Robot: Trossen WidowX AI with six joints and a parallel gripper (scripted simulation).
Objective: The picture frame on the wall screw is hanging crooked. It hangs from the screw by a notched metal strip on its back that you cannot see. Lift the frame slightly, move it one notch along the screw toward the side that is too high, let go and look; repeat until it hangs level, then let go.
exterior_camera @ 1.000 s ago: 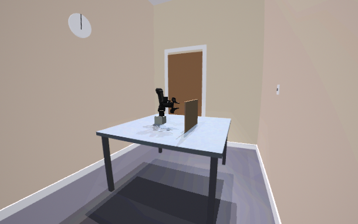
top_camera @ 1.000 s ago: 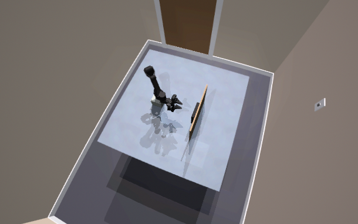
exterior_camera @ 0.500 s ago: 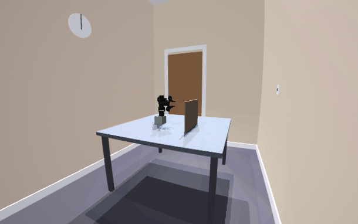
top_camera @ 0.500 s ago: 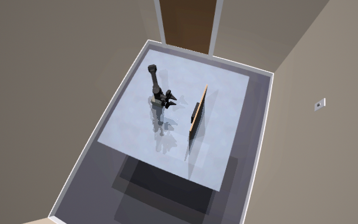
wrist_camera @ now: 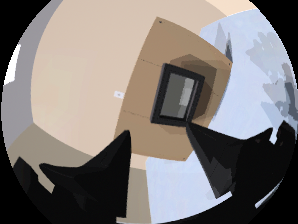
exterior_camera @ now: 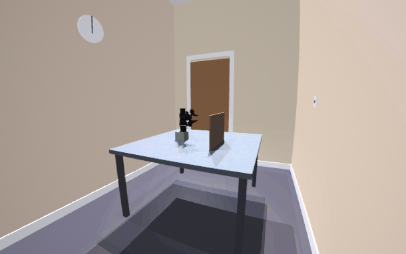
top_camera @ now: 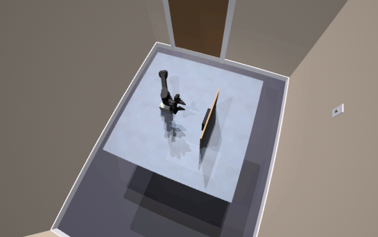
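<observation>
The picture frame is 20 cm ahead of my gripper tip, 1 cm to the left of it and 9 cm below it. Also, from my gripper tip: tan wall panel: 21 cm ahead, 2 cm to the left, 11 cm below.
</observation>
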